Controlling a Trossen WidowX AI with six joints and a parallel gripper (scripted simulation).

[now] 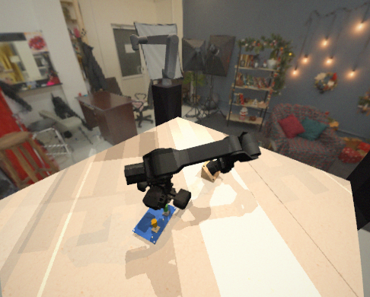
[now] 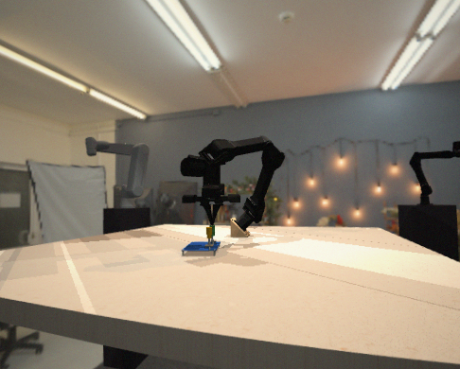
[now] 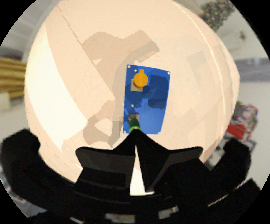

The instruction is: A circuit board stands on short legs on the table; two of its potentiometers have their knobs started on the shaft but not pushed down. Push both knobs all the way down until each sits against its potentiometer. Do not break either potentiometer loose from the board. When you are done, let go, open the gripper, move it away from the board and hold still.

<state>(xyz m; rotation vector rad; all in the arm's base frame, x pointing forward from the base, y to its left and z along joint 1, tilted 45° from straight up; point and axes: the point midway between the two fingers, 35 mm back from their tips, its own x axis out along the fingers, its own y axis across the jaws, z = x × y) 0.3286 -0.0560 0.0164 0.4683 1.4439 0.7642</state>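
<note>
Right now the green knob is 1 cm below my gripper tip. Also, from my gripper tip: orange-yellow knob: 7 cm ahead, 1 cm to the left, 1 cm below.
</note>
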